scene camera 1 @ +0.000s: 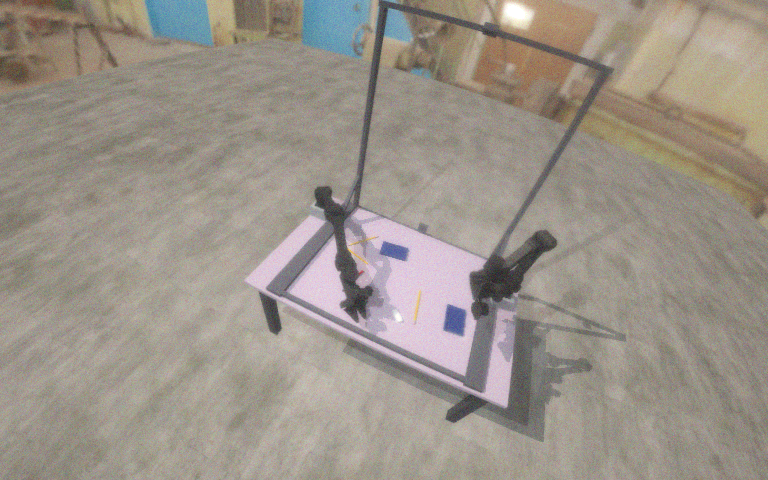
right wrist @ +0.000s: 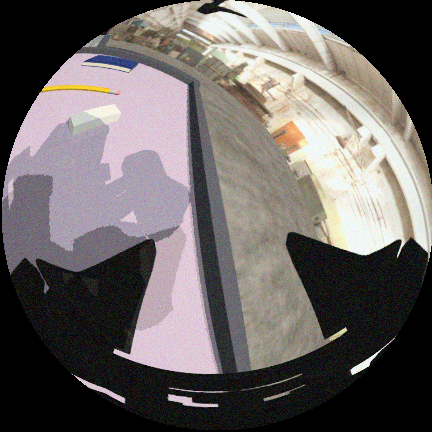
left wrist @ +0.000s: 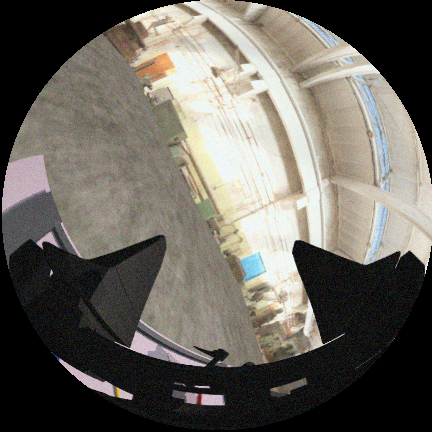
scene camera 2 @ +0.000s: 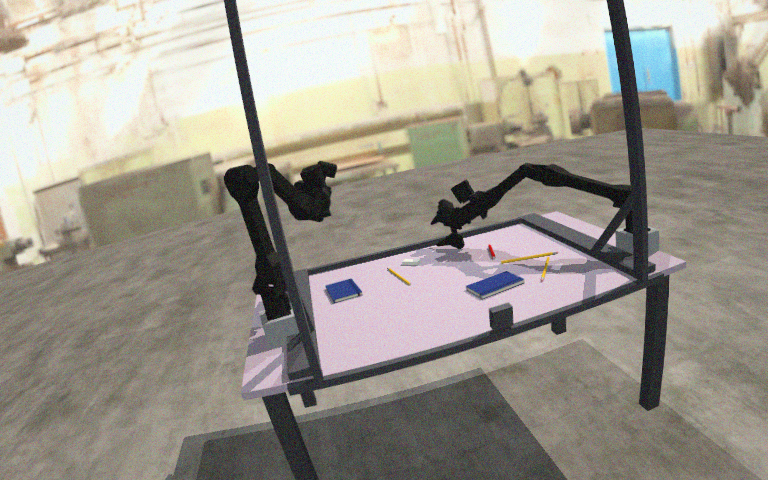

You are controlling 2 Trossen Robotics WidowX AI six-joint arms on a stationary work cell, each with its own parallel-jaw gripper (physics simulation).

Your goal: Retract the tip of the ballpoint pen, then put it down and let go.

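Where they show: left gripper, between the fingertips: [scene camera 1: 475, 310] [left wrist: 231, 245]; right gripper, between the fingertips: [scene camera 1: 361, 320] [right wrist: 221, 243] [left wrist: 183, 354] [scene camera 2: 433, 234]; left arm's base, origin of its link: [scene camera 2: 278, 313]; right arm's base, origin of its link: [scene camera 1: 322, 204].
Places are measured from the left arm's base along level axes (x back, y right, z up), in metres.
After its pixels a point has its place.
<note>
The red ballpoint pen [scene camera 1: 360, 273] @[x -0.700, y -0.096, z -0.062 m] [scene camera 2: 491, 251] @[x -0.712, y -0.118, z -0.060 m] [left wrist: 200, 399] @[x -0.728, y -0.151, z -0.059 m] lies on the table, partly behind my right arm in scene camera 1; whether its tip is out is too small to tell. My right gripper [scene camera 1: 353, 314] @[x -0.618, y -0.357, z -0.025 m] [scene camera 2: 438, 232] @[x -0.618, y -0.357, z -0.025 m] [right wrist: 221, 243] @[x -0.618, y -0.357, z -0.025 m] is open and empty, above the table near the frame's long edge, apart from the pen. In scene camera 2 it is to the left of the pen. The pen does not show in the right wrist view. My left gripper [scene camera 2: 322, 206] [left wrist: 231, 245] @[x -0.250, y -0.347, z 0.249 m] is open and empty, raised high on its folded arm, far from the pen.
A white eraser [scene camera 1: 398, 316] @[x -0.474, y -0.265, z -0.057 m] [scene camera 2: 410, 262] @[x -0.473, y -0.251, z -0.061 m] [right wrist: 95, 119] @[x -0.490, y -0.264, z -0.059 m] and a pencil [scene camera 1: 417, 307] @[x -0.399, y -0.187, z -0.063 m] [scene camera 2: 399, 276] @[x -0.398, y -0.163, z -0.063 m] lie mid-table. Two more pencils [scene camera 2: 529, 258] @[x -0.768, y 0.021, z -0.068 m] [scene camera 2: 545, 268] @[x -0.745, y 0.134, z -0.064 m] lie near the pen. Two blue notebooks [scene camera 1: 394, 250] @[x -0.577, y 0.115, z -0.058 m] [scene camera 1: 454, 319] @[x -0.223, y -0.196, z -0.058 m] lie apart. A dark frame [scene camera 2: 407, 359] @[x -0.230, y 0.310, z -0.070 m] borders the work area.
</note>
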